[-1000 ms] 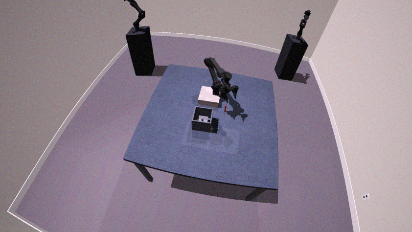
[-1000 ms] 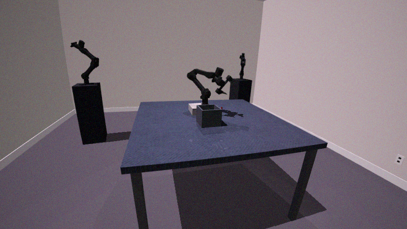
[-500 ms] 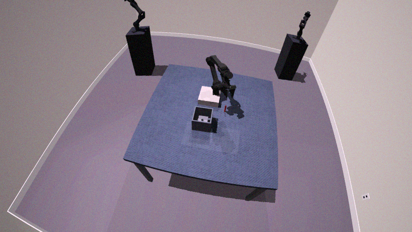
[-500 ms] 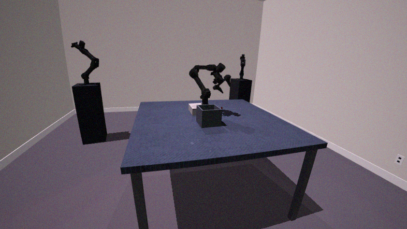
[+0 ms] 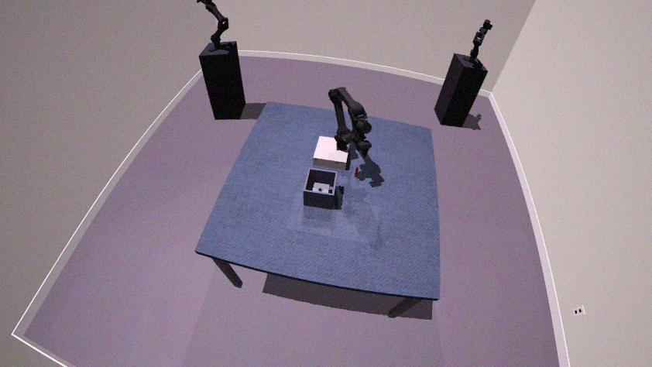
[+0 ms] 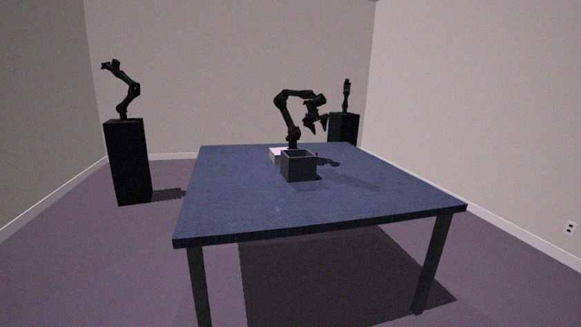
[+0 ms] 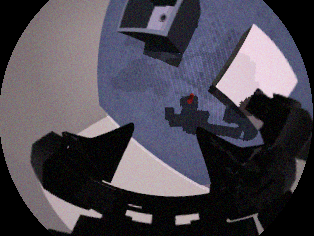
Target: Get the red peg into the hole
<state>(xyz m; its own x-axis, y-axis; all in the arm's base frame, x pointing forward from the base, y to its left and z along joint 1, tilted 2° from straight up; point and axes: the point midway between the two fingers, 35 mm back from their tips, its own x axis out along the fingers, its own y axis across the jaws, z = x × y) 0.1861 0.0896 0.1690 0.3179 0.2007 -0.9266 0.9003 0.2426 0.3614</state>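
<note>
Now: the small red peg 20 mm behind my gripper tip and 170 mm below it. From my gripper tip the other things lie so: pale plate 140 mm ahead, 220 mm to the right, 170 mm below.
</note>
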